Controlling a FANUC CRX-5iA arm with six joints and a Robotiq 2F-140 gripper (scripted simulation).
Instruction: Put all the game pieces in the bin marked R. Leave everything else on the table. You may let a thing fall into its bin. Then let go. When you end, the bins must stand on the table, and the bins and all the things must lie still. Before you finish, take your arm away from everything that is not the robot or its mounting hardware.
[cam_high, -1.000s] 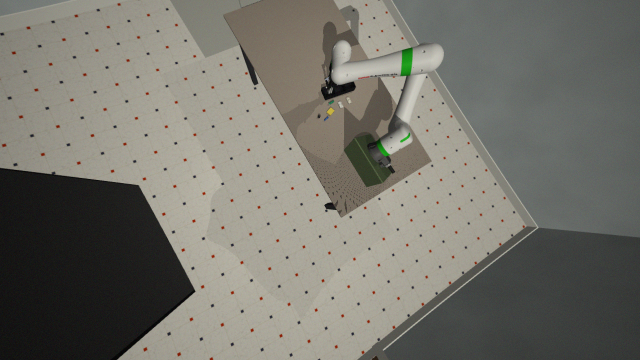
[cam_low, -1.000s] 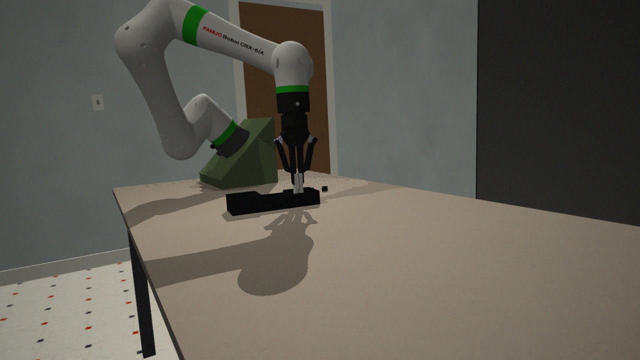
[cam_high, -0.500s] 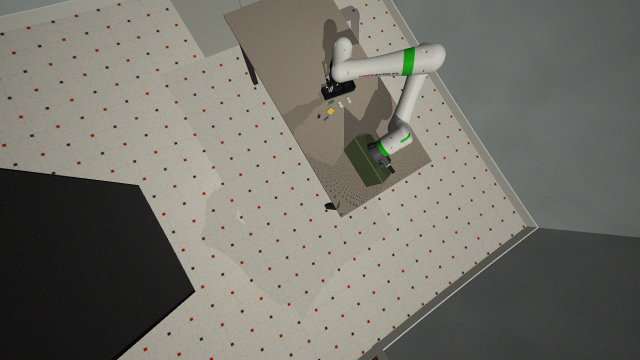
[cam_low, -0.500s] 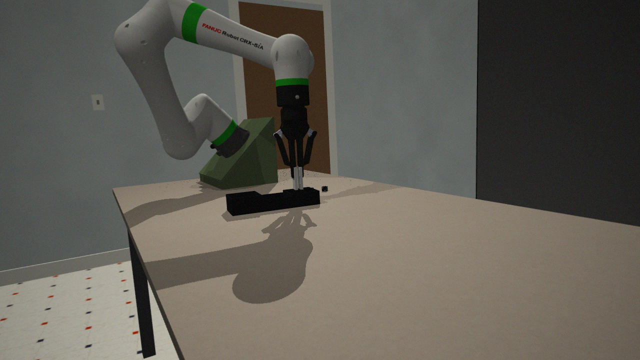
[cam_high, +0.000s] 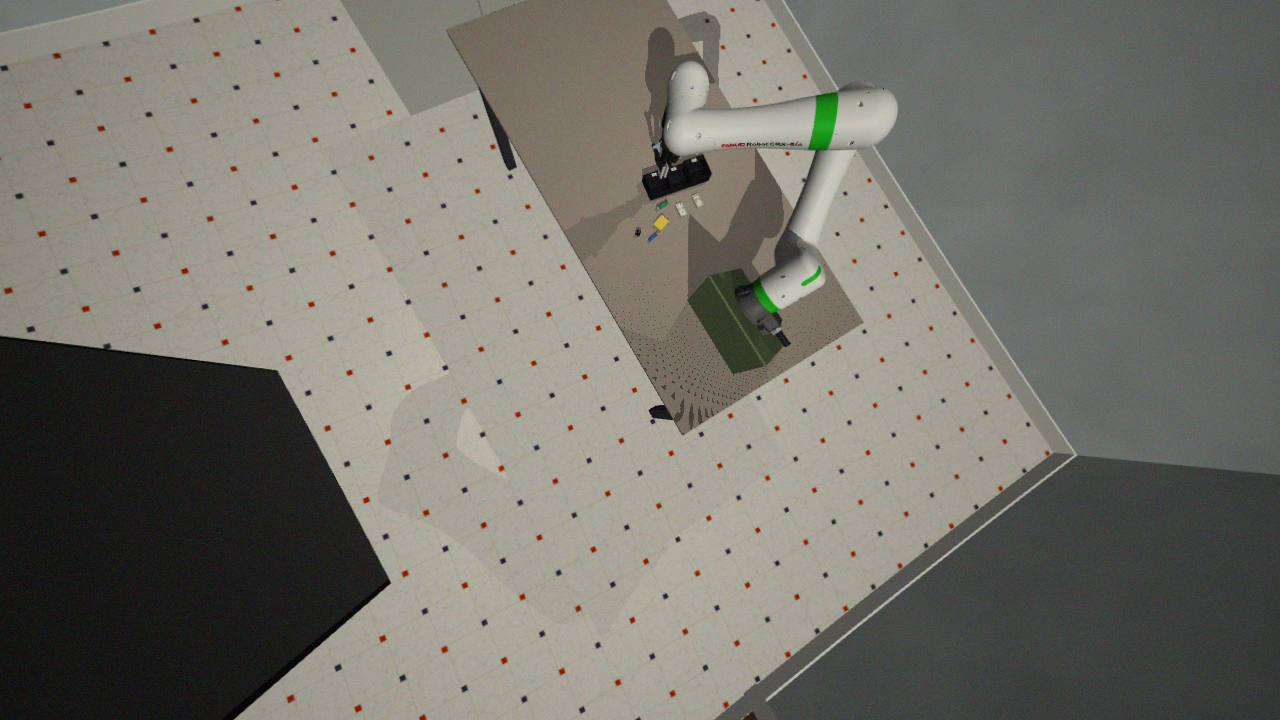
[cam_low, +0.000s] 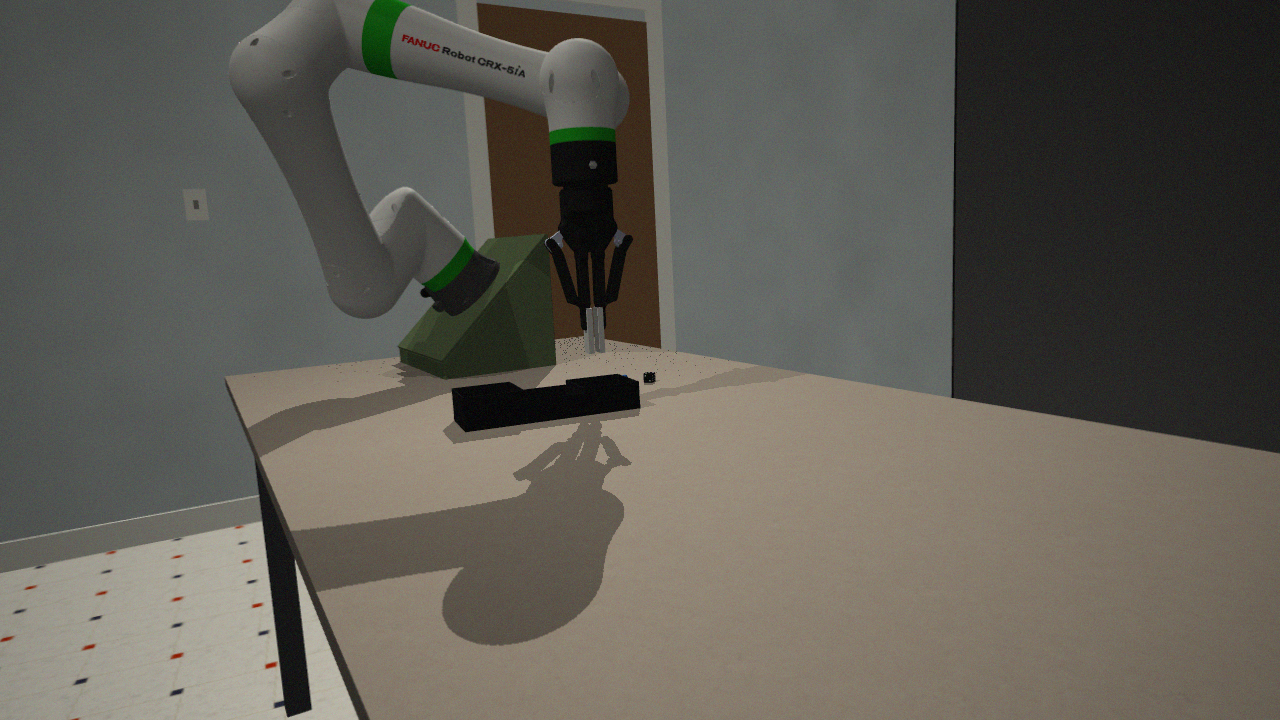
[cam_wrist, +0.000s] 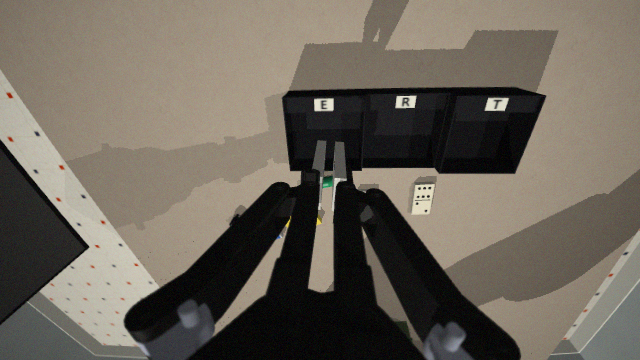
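My gripper is now 100 mm past the black die, 180 mm to the right of it and 110 mm above it. Also, from my hand: green battery (70 mm behind, 30 mm to the left, 110 mm below); then bin R (20 mm behind, 80 mm to the right, 90 mm below); then yellow block (120 mm behind, 80 mm to the left, 110 mm below).
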